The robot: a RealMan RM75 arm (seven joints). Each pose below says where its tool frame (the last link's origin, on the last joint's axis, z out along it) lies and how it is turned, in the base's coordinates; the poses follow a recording.
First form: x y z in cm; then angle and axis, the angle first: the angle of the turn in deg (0 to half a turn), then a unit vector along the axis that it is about.
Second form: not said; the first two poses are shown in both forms.
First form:
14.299, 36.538, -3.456, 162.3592, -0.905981, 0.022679, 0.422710
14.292, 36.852, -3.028, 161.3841, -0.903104, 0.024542, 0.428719
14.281, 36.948, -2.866, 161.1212, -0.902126, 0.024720, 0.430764
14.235, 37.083, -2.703, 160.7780, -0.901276, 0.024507, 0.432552
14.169, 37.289, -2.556, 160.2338, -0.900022, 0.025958, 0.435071
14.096, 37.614, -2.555, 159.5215, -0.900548, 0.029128, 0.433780
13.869, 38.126, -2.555, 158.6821, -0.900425, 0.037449, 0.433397
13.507, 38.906, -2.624, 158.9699, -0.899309, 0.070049, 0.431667
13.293, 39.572, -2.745, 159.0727, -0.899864, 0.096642, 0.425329
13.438, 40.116, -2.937, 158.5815, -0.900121, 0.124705, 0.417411
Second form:
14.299, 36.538, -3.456, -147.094, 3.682, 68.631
14.292, 36.852, -3.028, -145.747, 3.961, 69.188
14.281, 36.948, -2.866, -145.352, 3.983, 69.405
14.235, 37.083, -2.703, -144.905, 3.940, 69.545
14.169, 37.289, -2.556, -144.214, 4.159, 69.713
14.096, 37.614, -2.555, -143.657, 4.647, 69.197
13.869, 38.126, -2.555, -142.881, 5.942, 68.772
13.507, 38.906, -2.624, -142.963, 11.136, 68.622
13.293, 39.572, -2.745, -143.144, 15.373, 67.658
13.438, 40.116, -2.937, -142.742, 19.776, 66.194

